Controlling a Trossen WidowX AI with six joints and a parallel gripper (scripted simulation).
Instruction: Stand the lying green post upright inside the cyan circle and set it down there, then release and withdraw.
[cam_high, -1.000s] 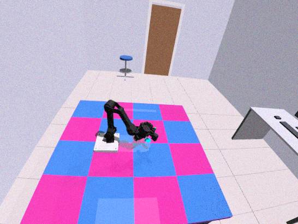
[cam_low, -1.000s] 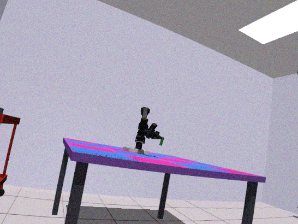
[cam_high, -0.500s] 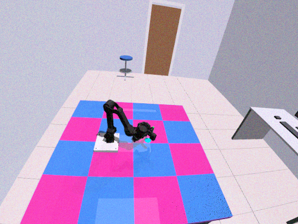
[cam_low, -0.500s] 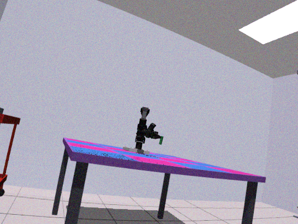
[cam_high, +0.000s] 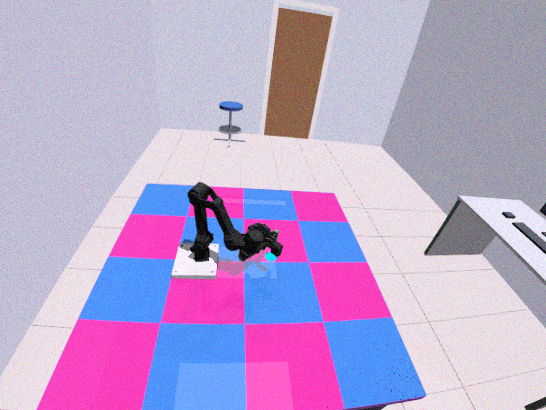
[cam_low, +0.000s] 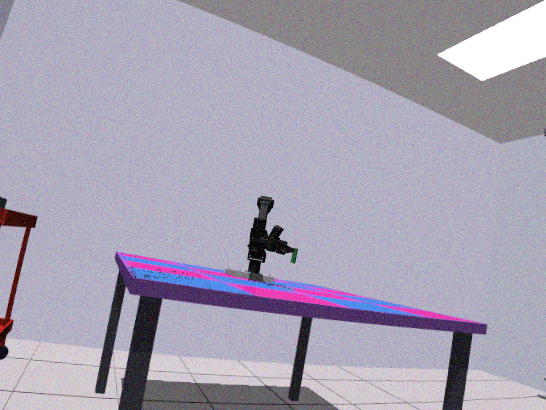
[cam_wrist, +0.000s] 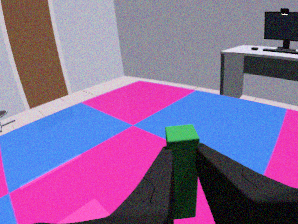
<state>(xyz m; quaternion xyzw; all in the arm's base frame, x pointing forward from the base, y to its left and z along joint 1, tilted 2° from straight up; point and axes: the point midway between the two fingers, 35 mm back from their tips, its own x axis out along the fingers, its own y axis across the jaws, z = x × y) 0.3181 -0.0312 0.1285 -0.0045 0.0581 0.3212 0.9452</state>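
Right now the green post is 20 mm below my gripper tip. Round my gripper tip: cyan circle: 160 mm below.
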